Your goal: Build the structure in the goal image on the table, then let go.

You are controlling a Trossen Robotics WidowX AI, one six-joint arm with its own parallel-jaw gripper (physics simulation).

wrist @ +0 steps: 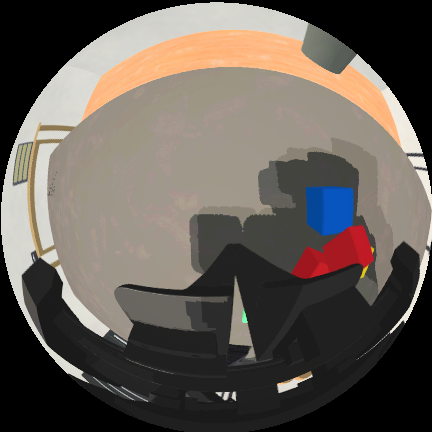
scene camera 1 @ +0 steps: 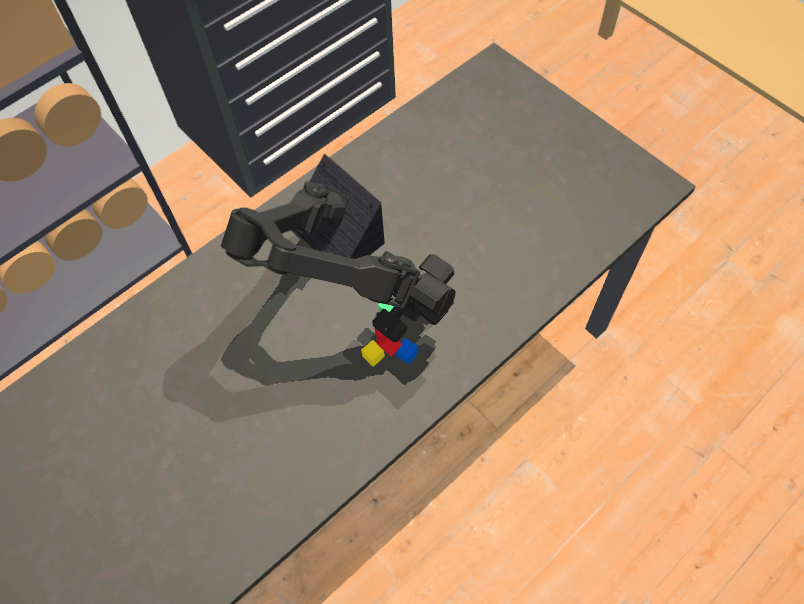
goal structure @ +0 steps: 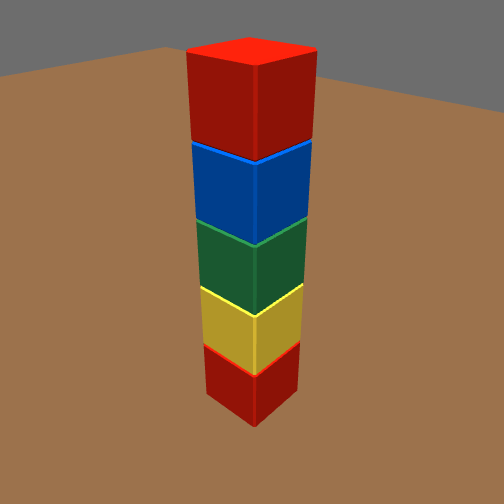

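Seen in the pictures: gripper, fingertip midpoint: (wrist: 232, 249); arm's base, origin of the base link: (scene camera 1: 333, 205).
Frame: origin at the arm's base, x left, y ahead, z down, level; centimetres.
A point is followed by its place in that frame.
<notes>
A blue block (scene camera 1: 407, 351) @[x -14.4, y 32.3, z 6.3 cm] (wrist: 330, 210) @[x -12.9, y 31.7, z 6.3 cm] rests on the table. Red block parts (scene camera 1: 389, 345) @[x -16.3, y 29.2, z 4.5 cm] (wrist: 350, 247) @[x -14.3, y 29.5, z 4.7 cm] show between it and a yellow block (scene camera 1: 372, 353) @[x -19.2, y 27.1, z 6.3 cm]; in the wrist view a second red shape (wrist: 311, 264) @[x -12.3, y 27.1, z 7.1 cm] shows beside them, partly behind a finger. A sliver of the yellow block also shows in that view. A green block (scene camera 1: 385, 306) @[x -9.4, y 22.2, z 6.3 cm] (wrist: 245, 316) is mostly hidden by the arm and the fingers. My gripper (scene camera 1: 391, 326) (wrist: 232, 249) @[x -5.9, y 29.1, z 6.4 cm] is shut and empty, low over the table beside the red parts, its tips together.
The dark table (scene camera 1: 552, 195) @[x 38.2, y 32.1, z 9.6 cm] (wrist: 175, 125) @[x -0.7, y 39.6, z 9.6 cm] carries the arm's base plate (scene camera 1: 370, 224) @[x 0.6, y 10.1, z -1.2 cm] behind the blocks. A drawer cabinet (scene camera 1: 214, 97) and a shelf rack (scene camera 1: 162, 211) stand behind the table. The table's front edge lies beyond the blue block.
</notes>
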